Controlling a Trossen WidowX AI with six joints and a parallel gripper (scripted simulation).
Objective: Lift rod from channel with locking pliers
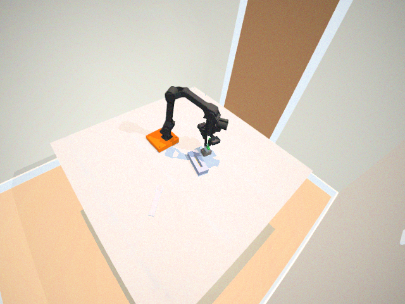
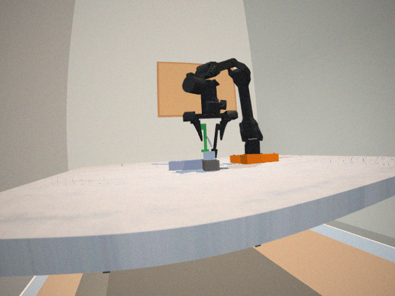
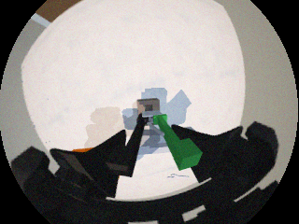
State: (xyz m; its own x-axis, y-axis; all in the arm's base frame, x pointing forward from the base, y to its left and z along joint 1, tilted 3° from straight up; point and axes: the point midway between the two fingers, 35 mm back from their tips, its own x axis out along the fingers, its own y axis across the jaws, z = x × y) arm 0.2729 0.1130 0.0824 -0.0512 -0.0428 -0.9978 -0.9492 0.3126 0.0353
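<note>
Right now the pale blue channel block is 30 mm ahead of my gripper tip, 110 mm to the right of it and 80 mm below it. Round my gripper tip: yellow rod 30 mm ahead, 110 mm to the right, 90 mm below; then grey holster 10 mm ahead, 90 mm below; then black handle 20 mm behind, 10 mm to the left.
</note>
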